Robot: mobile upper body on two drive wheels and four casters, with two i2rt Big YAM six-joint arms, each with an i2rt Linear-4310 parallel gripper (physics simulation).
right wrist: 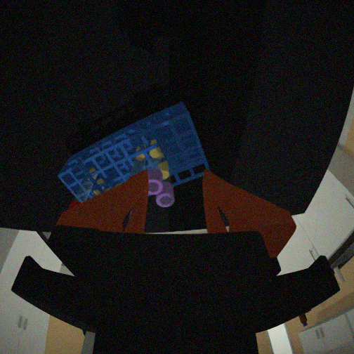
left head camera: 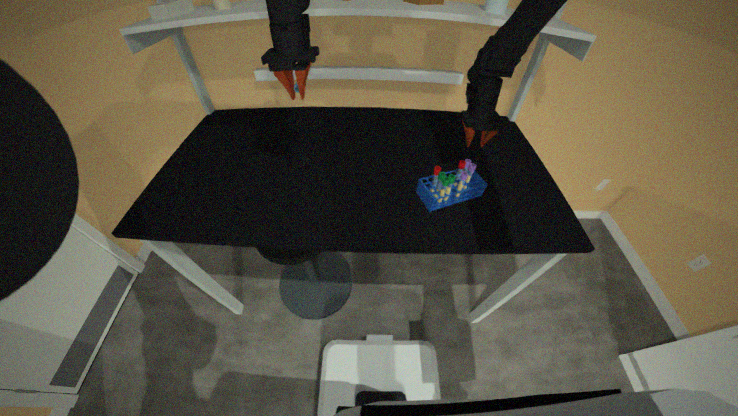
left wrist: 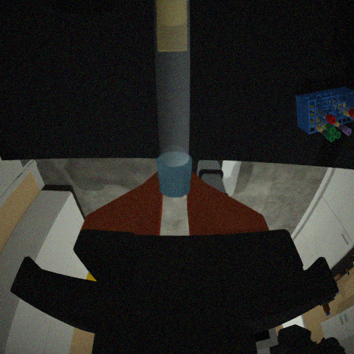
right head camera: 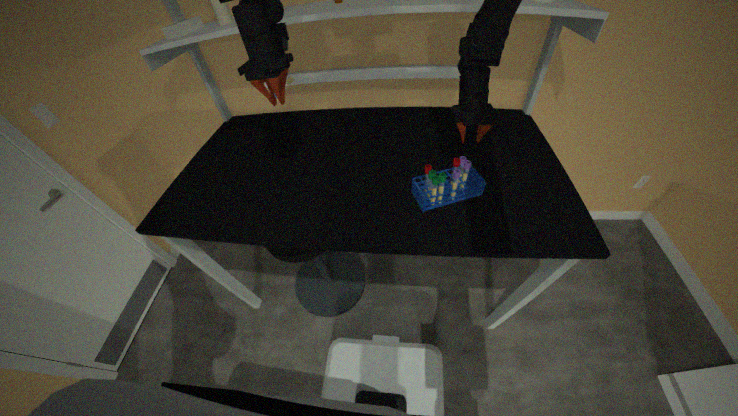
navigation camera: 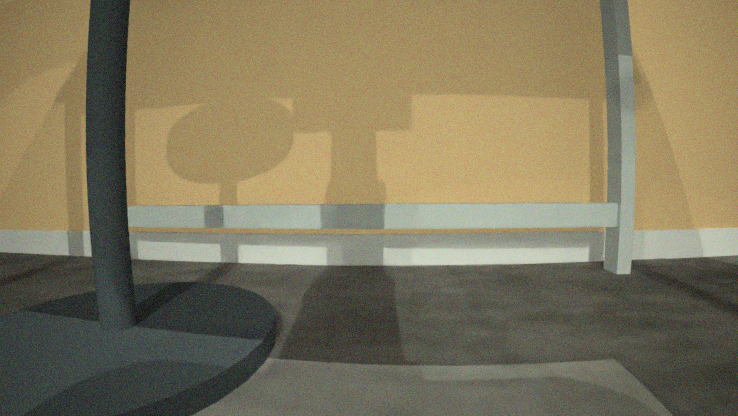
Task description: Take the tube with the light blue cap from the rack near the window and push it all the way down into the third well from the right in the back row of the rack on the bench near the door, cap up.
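Places are measured from the left arm's base along level axes (x ahead, y left, z up), in centimetres.
Pixels of known places: left gripper, fingertip midpoint: (left head camera: 298, 98) (right head camera: 279, 104); right gripper, fingertip midpoint: (left head camera: 474, 146) (right head camera: 469, 142).
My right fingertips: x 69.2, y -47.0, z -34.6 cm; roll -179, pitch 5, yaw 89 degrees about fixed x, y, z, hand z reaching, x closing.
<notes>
Ahead of a thing's pixels: the offset from my right fingertips to its middle. "spot": to the spot under its first point. Level surfaces: height alone.
The tube with the light blue cap @[dx -2.2, dy +47.1, dz +19.1 cm] (left wrist: 174, 177) (left head camera: 297, 88) is in my left gripper (left head camera: 298, 98) (right head camera: 278, 103) (left wrist: 174, 177), which is shut on its cap end, high above the back left of the bench. In the left wrist view its clear body, with yellow contents, extends away from the fingers. A blue rack @[spot: dx -8.1, dy -1.1, dz -11.9 cm] (left head camera: 472, 193) (right head camera: 472, 191) (left wrist: 303, 114) (right wrist: 182, 131) stands at the bench's right half, holding red-, green- and purple-capped tubes. My right gripper (left head camera: 476, 146) (right head camera: 471, 142) (right wrist: 175, 177) is partly open and empty, above and behind the rack's right end. Purple caps (right wrist: 165, 200) show between its fingers in the right wrist view, beyond the tips.
The black bench @[dz -15.0 cm] (left head camera: 310, 206) (right head camera: 320, 206) has a raised shelf (left head camera: 361, 11) behind it. A round-based stool (left head camera: 315, 294) (navigation camera: 206, 320) stands partly under the bench. A large black round shape (left head camera: 31, 180) fills the left edge of the left head view. A door (right head camera: 46, 248) is at the left.
</notes>
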